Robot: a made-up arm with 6 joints.
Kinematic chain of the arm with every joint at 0, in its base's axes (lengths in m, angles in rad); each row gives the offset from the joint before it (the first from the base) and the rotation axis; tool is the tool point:
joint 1: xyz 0 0 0.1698 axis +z
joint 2: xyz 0 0.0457 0 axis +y
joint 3: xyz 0 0 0.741 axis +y
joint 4: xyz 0 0 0.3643 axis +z
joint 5: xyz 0 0 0 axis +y
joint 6: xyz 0 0 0.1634 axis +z
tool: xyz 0 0 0
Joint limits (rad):
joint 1: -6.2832..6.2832
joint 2: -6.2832..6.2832
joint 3: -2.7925..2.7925
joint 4: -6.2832..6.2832
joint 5: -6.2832..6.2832
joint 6: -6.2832..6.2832
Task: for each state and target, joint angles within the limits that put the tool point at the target. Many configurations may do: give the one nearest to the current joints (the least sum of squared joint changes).
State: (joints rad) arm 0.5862 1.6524 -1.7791 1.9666 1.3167 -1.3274
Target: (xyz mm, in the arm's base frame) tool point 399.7 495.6 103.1
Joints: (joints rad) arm 0.5867 2.2274 -1.9863 2.0317 1.4788 -1.3274
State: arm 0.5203 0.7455 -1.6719 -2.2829 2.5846 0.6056
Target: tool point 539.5 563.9 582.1
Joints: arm 0.8588 1.3197 -0.8694 -2.0435 2.5118 0.6056
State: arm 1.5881 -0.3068 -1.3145 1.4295 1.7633 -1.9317
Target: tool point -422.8 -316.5 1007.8
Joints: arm 1.0415 -0.2121 -1.1191 1.3733 1.6697 -1.9317
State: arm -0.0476 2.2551 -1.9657 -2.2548 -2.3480 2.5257
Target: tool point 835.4 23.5 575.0
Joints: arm -0.1442 1.4418 -1.5279 -2.4371 -1.9677 2.5257
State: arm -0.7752 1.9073 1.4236 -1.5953 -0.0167 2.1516
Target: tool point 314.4 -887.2 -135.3
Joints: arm -1.2651 1.3340 1.3770 -1.5963 0.0788 2.1516
